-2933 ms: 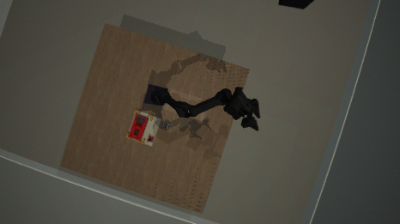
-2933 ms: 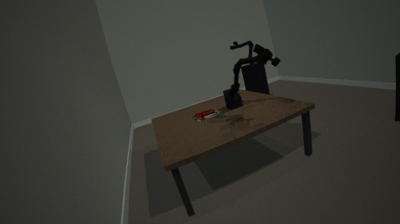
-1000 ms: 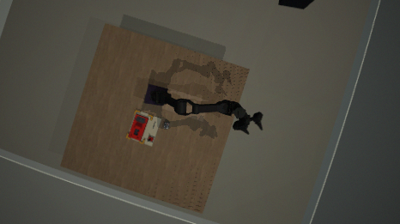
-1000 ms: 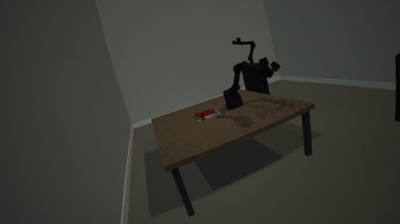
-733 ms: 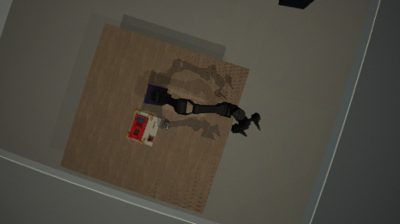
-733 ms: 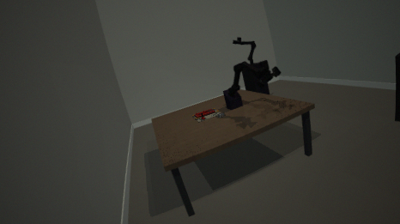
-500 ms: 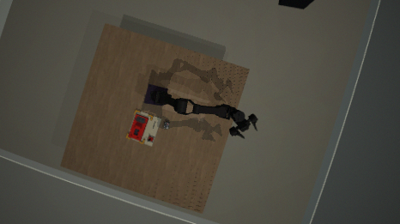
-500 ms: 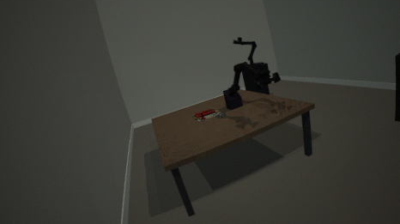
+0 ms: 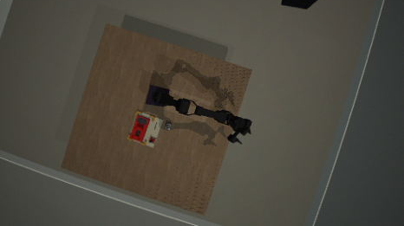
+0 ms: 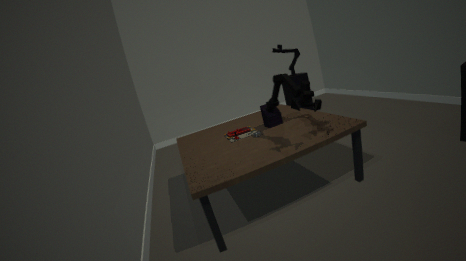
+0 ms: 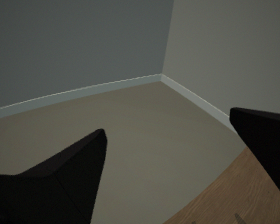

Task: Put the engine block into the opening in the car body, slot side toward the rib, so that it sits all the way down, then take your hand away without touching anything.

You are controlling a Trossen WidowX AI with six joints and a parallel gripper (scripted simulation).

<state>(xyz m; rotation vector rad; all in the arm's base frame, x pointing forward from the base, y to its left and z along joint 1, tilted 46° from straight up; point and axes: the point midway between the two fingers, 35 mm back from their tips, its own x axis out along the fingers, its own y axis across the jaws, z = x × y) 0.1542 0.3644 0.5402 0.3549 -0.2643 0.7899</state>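
Right now my gripper tip is 580 mm to the left of the engine block, 230 mm above it and 40 mm short of it. Round my gripper tip: grey bracket 690 mm to the right, 210 mm below, 180 mm ahead.
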